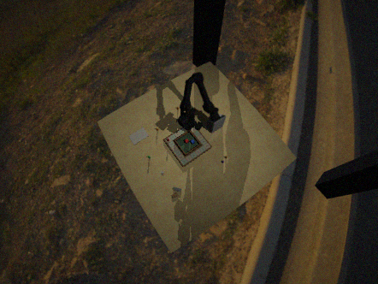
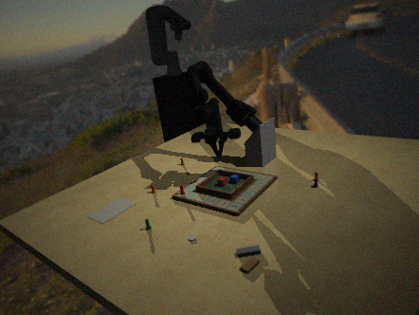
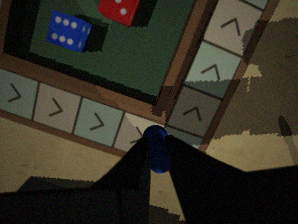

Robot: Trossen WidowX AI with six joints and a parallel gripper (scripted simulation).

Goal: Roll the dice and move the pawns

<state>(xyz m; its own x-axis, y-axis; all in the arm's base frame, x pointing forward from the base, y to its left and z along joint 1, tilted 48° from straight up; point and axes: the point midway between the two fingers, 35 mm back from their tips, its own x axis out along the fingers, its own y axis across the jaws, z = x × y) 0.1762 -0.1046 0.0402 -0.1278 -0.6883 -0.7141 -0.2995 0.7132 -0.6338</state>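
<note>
Right now the blue die is 50 mm ahead of my gripper tip, 90 mm to the left of it and 70 mm below it. Round my gripper tip: blue pawn: 10 mm above; then tray: 80 mm ahead, 60 mm to the left, 80 mm below; then red die: 80 mm ahead, 50 mm to the left, 70 mm below.
</note>
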